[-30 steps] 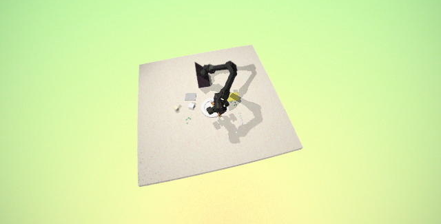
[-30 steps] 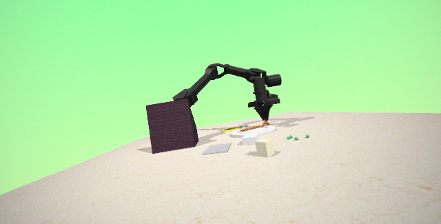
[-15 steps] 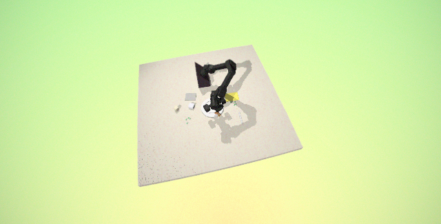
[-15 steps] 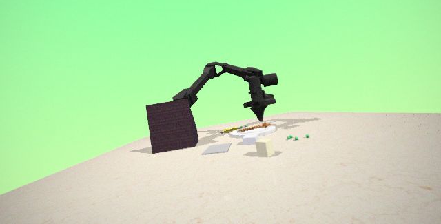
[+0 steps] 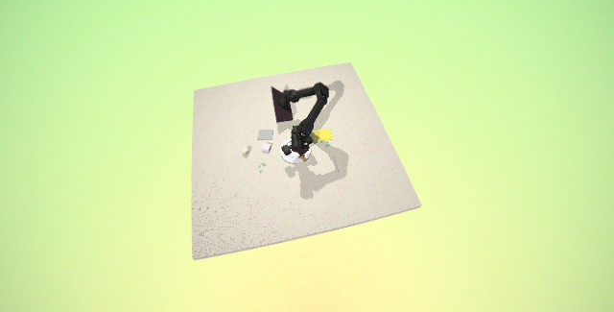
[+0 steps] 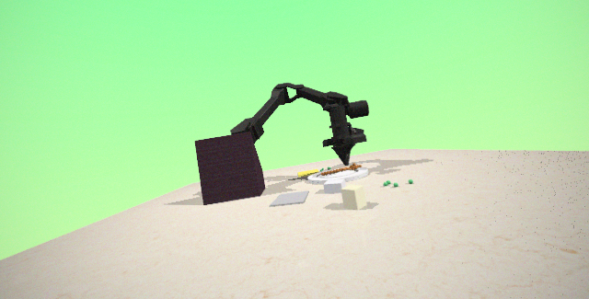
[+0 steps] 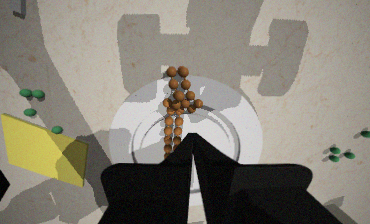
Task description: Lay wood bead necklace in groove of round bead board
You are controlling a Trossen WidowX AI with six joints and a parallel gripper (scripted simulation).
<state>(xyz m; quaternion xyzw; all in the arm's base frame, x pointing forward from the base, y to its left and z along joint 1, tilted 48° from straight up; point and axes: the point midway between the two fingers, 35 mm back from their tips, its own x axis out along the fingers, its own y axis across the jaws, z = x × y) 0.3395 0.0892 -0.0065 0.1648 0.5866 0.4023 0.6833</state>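
Now: gripper tip 40 mm past the round white bead board, 10 mm to the left of it and 20 mm above it. The rest, counted from my gripper tip: thin white strip 110 mm ahead, 210 mm to the left, 30 mm below; then yellow card 130 mm behind, 180 mm to the left, 30 mm below; then grey flat plate 200 mm behind, 190 mm to the right, 30 mm below.
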